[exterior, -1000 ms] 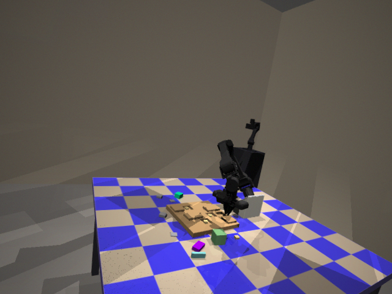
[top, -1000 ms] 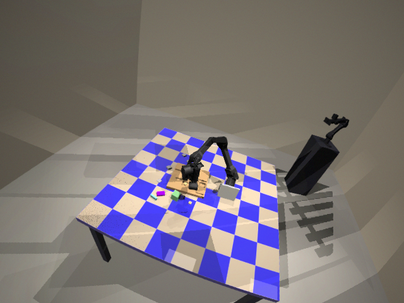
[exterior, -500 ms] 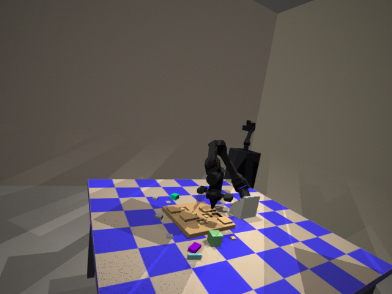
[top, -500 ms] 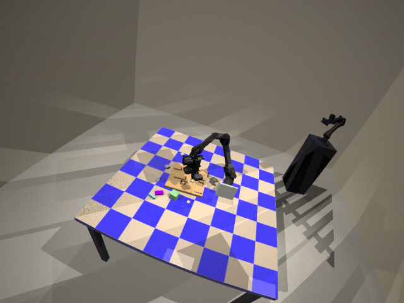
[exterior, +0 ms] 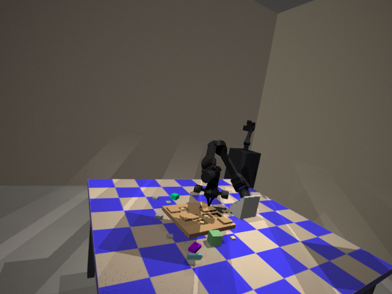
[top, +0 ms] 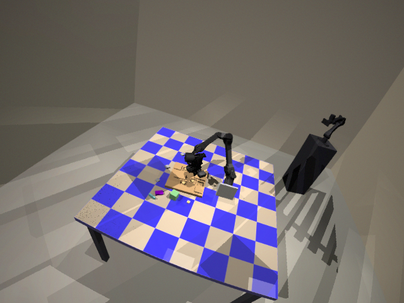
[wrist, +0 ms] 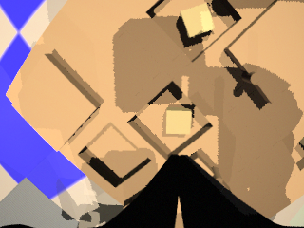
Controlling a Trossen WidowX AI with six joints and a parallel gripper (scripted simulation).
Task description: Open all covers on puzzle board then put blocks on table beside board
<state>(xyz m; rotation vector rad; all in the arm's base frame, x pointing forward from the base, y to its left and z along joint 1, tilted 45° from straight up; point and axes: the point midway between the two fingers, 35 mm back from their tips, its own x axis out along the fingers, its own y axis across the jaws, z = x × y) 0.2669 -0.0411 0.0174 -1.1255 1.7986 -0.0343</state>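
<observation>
My gripper tip is 5 cm short of the tan puzzle board, 1 cm to the left of it and 6 cm above it. Also, from my gripper tip: dark green block 3 cm ahead, 30 cm to the right, 7 cm below; green cube 11 cm ahead, 19 cm to the left, 5 cm below; purple block 22 cm ahead, 19 cm to the left, 7 cm below.
</observation>
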